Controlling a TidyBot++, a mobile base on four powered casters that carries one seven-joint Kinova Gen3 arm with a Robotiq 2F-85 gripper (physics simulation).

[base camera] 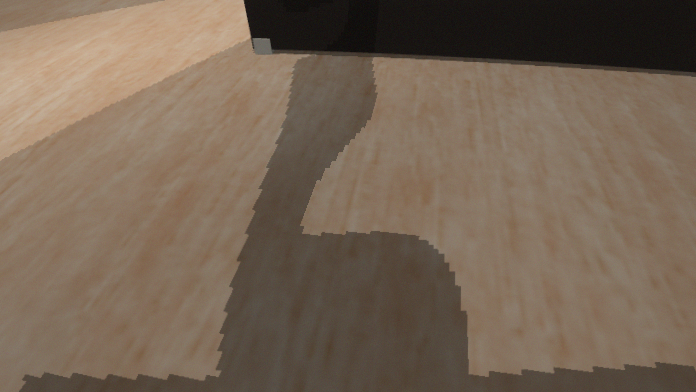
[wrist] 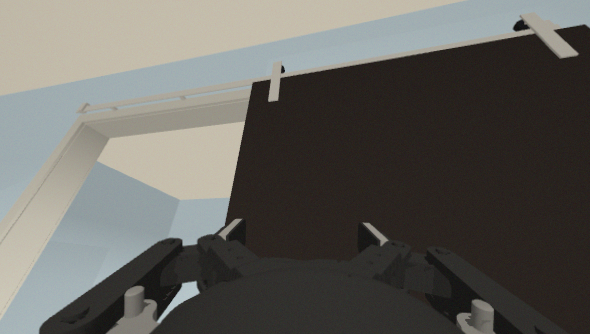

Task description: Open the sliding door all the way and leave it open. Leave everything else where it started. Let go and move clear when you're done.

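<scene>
The dark sliding door hangs by two light straps from the overhead rail. In the wrist view it fills the right side, and the doorway shows open to the left of its edge. In the base camera view its lower part stands at the top, with its left bottom corner near the small grey floor block. My gripper is open with nothing between the fingers, in front of the door. The door's handle does not show in either view.
The pale door frame borders the opening on the left, with blue walls of the room beyond. The wood floor lies in front of the door, with the robot's shadow across it.
</scene>
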